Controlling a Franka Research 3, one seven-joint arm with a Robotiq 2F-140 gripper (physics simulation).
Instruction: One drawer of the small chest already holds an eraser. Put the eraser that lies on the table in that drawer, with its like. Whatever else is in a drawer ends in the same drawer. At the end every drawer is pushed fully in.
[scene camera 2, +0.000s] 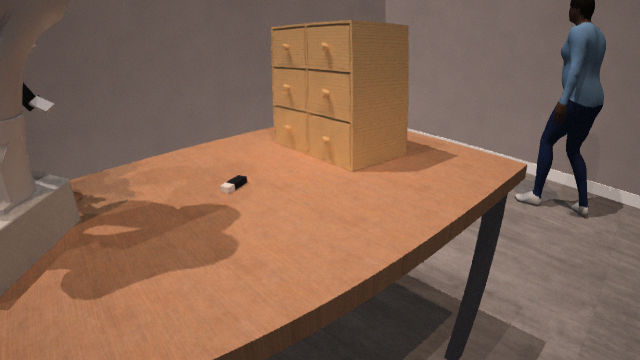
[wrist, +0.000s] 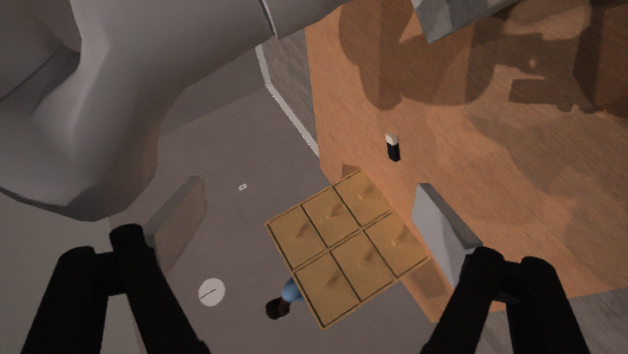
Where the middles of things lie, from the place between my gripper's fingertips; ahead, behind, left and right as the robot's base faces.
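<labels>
Gripper visible to me; relative to the wooden chest (scene camera 2: 379, 52), my gripper is 11 cm above it, 22 cm to the left of it and 67 cm short of it.
</labels>
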